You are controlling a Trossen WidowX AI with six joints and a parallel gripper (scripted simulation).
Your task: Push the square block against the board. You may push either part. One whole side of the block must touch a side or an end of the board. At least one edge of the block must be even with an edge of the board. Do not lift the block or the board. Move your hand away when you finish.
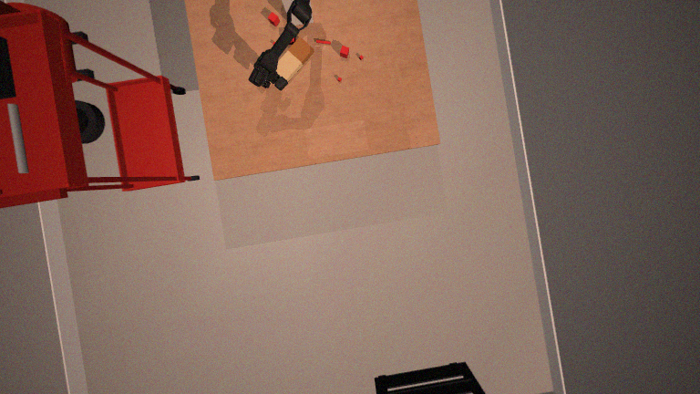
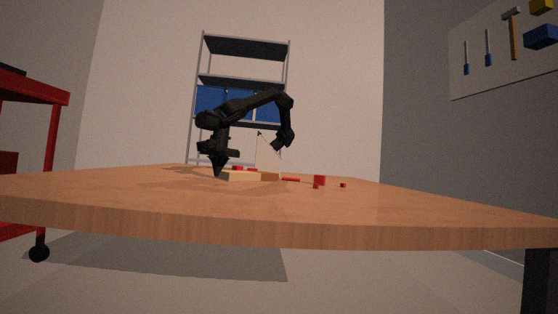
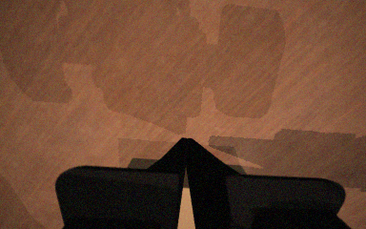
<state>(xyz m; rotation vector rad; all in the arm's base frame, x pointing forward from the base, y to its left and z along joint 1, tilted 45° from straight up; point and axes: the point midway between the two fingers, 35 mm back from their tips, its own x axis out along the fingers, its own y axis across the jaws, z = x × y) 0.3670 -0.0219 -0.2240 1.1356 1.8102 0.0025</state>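
The pale board lies 7 cm to the left of my gripper tip and 7 cm behind it. Also, from my gripper tip: square block (16 cm behind, 15 cm to the left); then red rod (28 cm to the left, 21 cm behind, 1 cm below).
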